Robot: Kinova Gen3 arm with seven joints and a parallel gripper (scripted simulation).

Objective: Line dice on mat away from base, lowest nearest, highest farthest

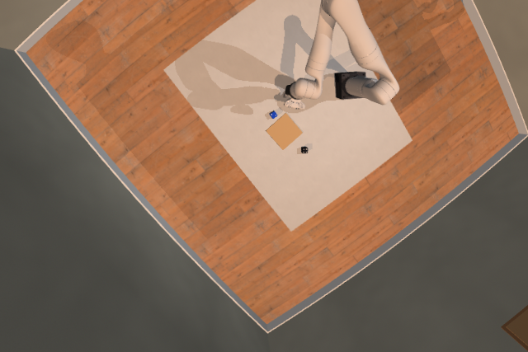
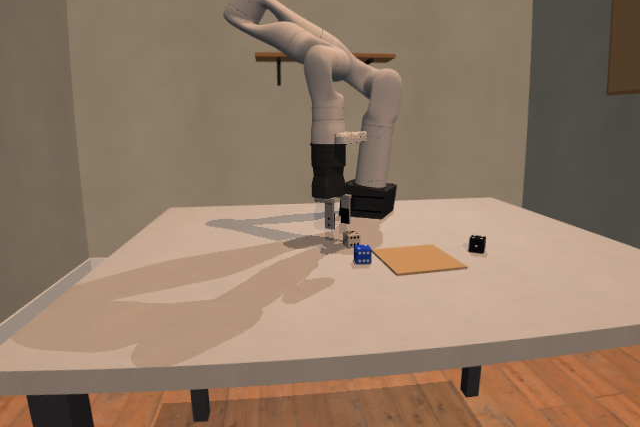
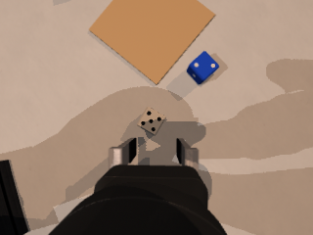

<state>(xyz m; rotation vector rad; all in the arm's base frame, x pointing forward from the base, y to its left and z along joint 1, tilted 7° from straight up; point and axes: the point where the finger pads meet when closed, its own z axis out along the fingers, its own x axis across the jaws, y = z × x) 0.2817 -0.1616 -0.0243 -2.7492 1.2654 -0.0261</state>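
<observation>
The white die is 40 mm below my hand, 30 mm to the left of it and 20 mm ahead of it. Round my hand: mat: 130 mm to the left, 130 mm ahead, 60 mm below; blue die: 120 mm ahead, 40 mm below, 20 mm to the left.
</observation>
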